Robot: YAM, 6 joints.
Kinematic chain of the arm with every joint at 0, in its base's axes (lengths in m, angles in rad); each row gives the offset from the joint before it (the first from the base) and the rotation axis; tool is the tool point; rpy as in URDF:
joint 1: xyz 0 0 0.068 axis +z
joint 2: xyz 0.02 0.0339 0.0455 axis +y
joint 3: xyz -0.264 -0.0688 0 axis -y
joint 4: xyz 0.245 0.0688 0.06 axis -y
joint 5: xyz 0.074 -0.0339 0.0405 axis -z
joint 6: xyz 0.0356 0 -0.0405 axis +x
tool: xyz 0 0 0 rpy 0 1.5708 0
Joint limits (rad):
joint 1: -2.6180..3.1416
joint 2: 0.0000..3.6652
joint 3: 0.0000..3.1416
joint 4: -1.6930..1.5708
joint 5: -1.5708..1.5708
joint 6: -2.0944..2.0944
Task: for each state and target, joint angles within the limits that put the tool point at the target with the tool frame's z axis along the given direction. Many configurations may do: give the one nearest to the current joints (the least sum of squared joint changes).
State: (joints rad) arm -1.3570 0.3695 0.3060 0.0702 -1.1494 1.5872
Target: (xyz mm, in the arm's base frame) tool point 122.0 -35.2 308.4 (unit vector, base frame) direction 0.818 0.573 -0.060
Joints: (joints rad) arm -0.5392 0.5388 0.5895 -0.1969 -1.1463 1.5872
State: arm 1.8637 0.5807 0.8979 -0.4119 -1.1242 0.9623
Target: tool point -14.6 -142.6 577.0 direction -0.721 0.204 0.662
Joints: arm 1.6445 0.4781 1.6600 0.0192 -0.7812 0.9623
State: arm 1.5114 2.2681 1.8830 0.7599 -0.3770 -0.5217
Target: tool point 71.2 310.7 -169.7 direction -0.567 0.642 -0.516
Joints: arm 1.2634 2.9807 1.0640 1.0524 -0.8253 -0.5217
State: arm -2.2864 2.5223 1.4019 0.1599 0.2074 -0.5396
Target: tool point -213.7 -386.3 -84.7 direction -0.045 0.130 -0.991
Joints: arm -2.0679 2.8118 1.8062 -0.6586 0.1017 -0.5396
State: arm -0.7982 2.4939 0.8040 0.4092 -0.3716 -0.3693
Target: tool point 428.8 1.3 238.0 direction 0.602 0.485 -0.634
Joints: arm -0.0392 1.9176 1.4912 -0.4012 -0.5332 -0.3693
